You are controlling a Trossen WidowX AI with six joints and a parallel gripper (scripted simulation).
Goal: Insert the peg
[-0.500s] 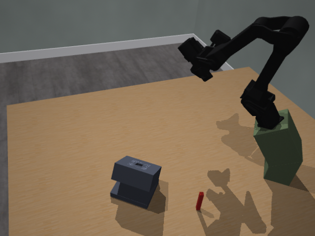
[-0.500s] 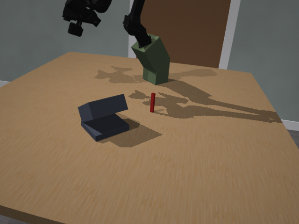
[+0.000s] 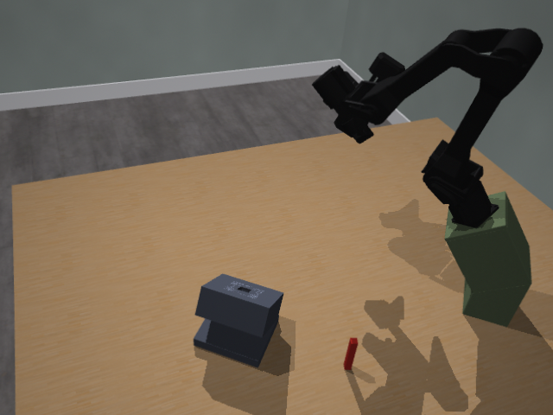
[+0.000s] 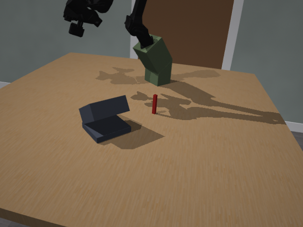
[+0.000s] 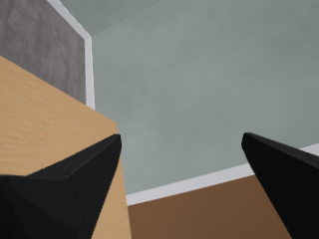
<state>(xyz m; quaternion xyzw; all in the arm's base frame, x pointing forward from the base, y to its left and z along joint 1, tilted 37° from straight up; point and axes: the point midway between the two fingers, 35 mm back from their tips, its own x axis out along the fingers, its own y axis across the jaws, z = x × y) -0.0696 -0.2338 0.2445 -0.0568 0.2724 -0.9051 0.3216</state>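
My hand is 34 cm to the right of the red peg, 34 cm short of it and 29 cm above it. Round my hand: dark base block 46 cm ahead, 32 cm below, 16 cm to the left.
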